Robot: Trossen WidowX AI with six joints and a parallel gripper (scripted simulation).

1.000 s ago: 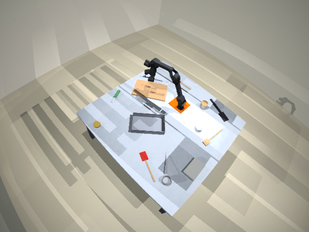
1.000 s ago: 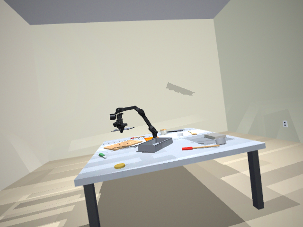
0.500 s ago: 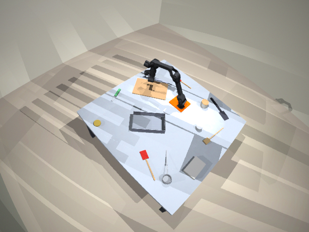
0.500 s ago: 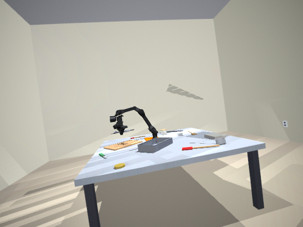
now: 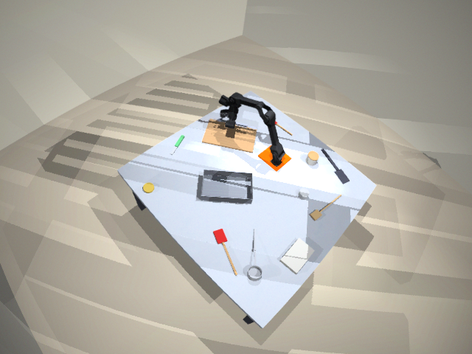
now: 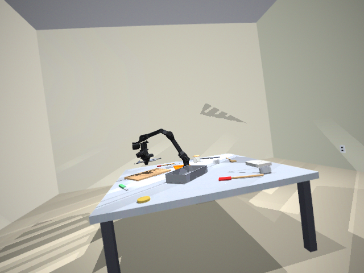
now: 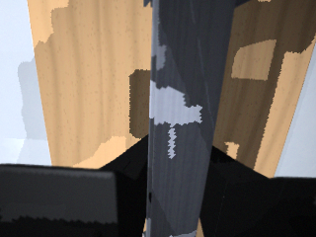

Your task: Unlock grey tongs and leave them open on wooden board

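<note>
Now: the wooden board 10 mm to the left of my gripper tip and 80 mm below it. Also, from my gripper tip: cork-topped cylinder 270 mm behind, 550 mm to the left, 60 mm below; then roasting tin 330 mm ahead, 310 mm to the left, 60 mm below; then black spatula 380 mm behind, 710 mm to the left, 90 mm below.
</note>
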